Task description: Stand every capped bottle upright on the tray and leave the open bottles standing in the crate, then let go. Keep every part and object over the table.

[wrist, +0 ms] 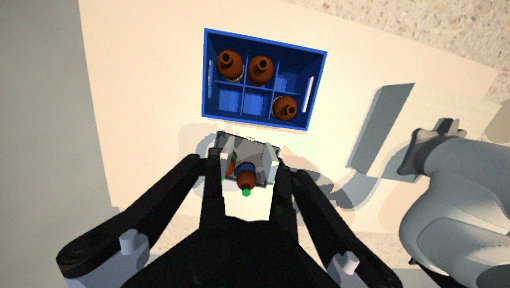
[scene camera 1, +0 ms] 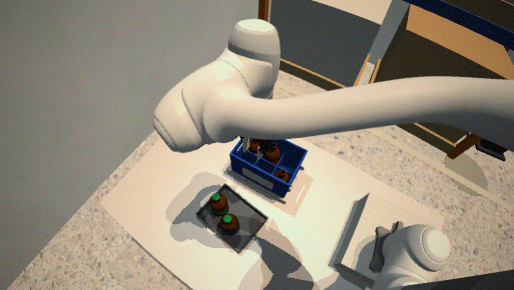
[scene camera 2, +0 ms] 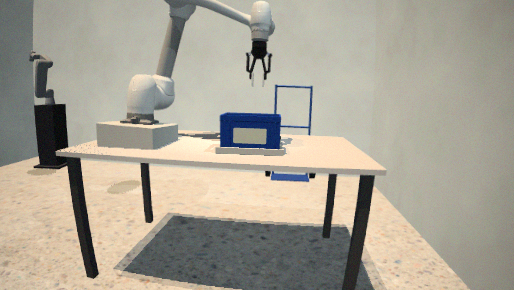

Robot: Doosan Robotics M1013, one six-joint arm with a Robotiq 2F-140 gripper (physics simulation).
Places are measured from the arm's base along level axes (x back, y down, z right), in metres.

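Pixels of known places: gripper, fingertip midpoint: (wrist: 249,148) (scene camera 1: 253,152) (scene camera 2: 257,86); arm's base at its link origin: (wrist: 428,152) (scene camera 1: 393,253) (scene camera 2: 140,122).
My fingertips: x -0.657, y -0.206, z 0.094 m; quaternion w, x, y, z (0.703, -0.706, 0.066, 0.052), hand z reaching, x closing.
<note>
For each thing: its middle in the pictures, then the offset to it from my fingertips. "pt": a spot on its surface instead. Level surfaces: height alone.
- green band at a spot on its surface: (wrist: 231,166) pt dz -0.138, dx -0.057, dy +0.202 m
- blue band at a spot on its surface: (wrist: 246,177) pt dz -0.179, dx -0.008, dy +0.199 m
- dark tray at a spot on its surface: (wrist: 245,146) pt dz -0.105, dx -0.013, dy +0.308 m
- blue crate at the middle of its body: (wrist: 259,88) (scene camera 1: 267,162) (scene camera 2: 251,132) dz +0.107, dx +0.030, dy +0.225 m
- white table at its surface level: dy +0.313 m
Two brown bottles with green caps, one with a green band (scene camera 1: 218,205) (wrist: 231,166) and one with a blue band (scene camera 1: 230,225) (wrist: 246,177), stand upright on the dark tray (scene camera 1: 251,217) (wrist: 245,146). The blue crate (scene camera 1: 277,188) (scene camera 2: 250,121) (wrist: 204,75) holds three uncapped brown bottles. In the wrist view, one (wrist: 230,66) is top left, one (wrist: 260,71) top middle and one (wrist: 284,108) bottom right. My gripper (scene camera 1: 252,149) (scene camera 2: 258,83) (wrist: 249,148) is partly open and empty, high above the table. Its left finger partly hides the green-banded bottle. The tray is hidden in scene camera 2.
The white table (scene camera 1: 160,175) (scene camera 2: 325,155) carries the arm's pale base block (scene camera 1: 352,237) (scene camera 2: 135,135) beyond the crate and tray. The arm's white link (scene camera 1: 350,107) crosses above the table. A blue trolley (scene camera 2: 311,110) stands behind the table.
</note>
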